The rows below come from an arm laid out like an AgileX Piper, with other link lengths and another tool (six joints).
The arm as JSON. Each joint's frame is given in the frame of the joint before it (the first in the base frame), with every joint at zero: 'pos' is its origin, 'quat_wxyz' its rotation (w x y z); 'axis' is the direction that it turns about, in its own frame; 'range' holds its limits. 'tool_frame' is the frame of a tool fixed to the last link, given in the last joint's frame.
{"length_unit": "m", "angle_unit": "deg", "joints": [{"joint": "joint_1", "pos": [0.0, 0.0, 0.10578], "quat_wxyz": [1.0, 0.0, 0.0, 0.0], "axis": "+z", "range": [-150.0, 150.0]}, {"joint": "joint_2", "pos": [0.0, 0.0, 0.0], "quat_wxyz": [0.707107, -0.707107, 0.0, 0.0], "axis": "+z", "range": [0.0, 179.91]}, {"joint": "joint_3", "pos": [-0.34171, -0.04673, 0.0], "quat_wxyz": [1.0, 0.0, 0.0, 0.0], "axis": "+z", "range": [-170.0, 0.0]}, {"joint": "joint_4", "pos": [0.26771, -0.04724, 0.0], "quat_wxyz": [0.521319, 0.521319, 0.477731, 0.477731], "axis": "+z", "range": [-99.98, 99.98]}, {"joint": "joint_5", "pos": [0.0, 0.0, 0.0], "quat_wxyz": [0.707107, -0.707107, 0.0, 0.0], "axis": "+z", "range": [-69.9, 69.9]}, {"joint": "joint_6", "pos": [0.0, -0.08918, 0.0], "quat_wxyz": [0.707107, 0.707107, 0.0, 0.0], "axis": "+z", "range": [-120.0, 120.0]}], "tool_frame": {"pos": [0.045, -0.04, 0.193], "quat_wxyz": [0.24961, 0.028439, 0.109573, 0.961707]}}
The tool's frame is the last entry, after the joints.
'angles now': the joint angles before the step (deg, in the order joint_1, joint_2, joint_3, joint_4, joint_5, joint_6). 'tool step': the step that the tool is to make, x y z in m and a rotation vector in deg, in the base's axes. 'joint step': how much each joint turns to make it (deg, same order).
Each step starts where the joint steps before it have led.
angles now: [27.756 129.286 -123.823 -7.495 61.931 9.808]
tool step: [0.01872 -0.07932 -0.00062 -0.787 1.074 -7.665]
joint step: [-7.421 0.001 -0.195 -0.303 1.514 0.051]
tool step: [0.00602 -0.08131 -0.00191 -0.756 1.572 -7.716]
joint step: [-7.478 -0.001 0.001 -0.274 1.738 0.000]
